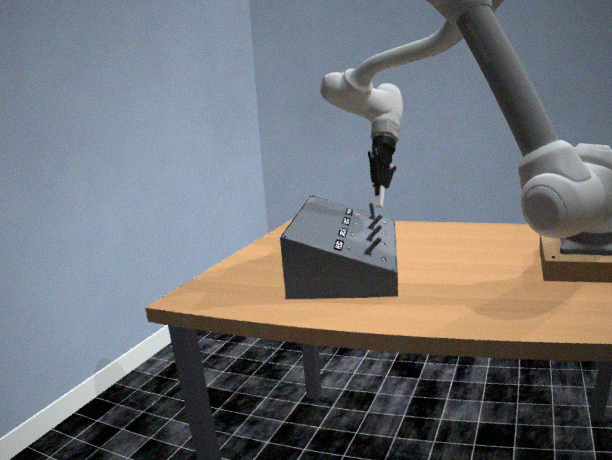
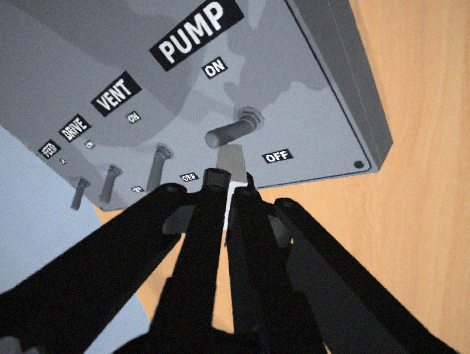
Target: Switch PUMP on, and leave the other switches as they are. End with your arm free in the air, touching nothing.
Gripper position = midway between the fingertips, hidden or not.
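My gripper point(image 1: 377, 206) is visible to me, and image 2 shows the gripper point(image 2: 227, 162) too. There is also a pump lever point(image 2: 218, 137) that I can see.
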